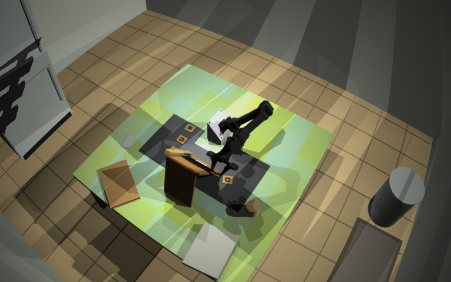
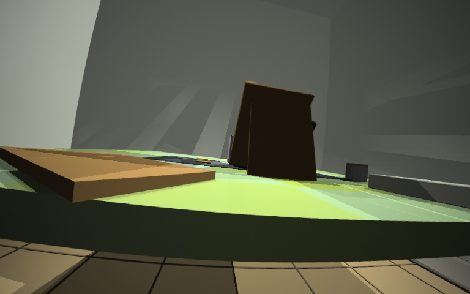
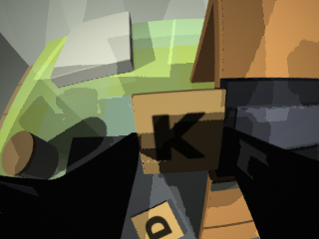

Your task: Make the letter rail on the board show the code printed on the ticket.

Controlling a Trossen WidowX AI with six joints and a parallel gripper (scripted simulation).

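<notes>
Right now my gripper tip is 40 mm past the white ticket, 150 mm to the left of it and 80 mm above it. Also, from my gripper tip: dark mat: 150 mm behind, 190 mm to the right, 160 mm below; flat wooden slab: 360 mm ahead, 490 mm to the right, 150 mm below; card: 90 mm ahead, 680 mm to the right, 150 mm below.
</notes>
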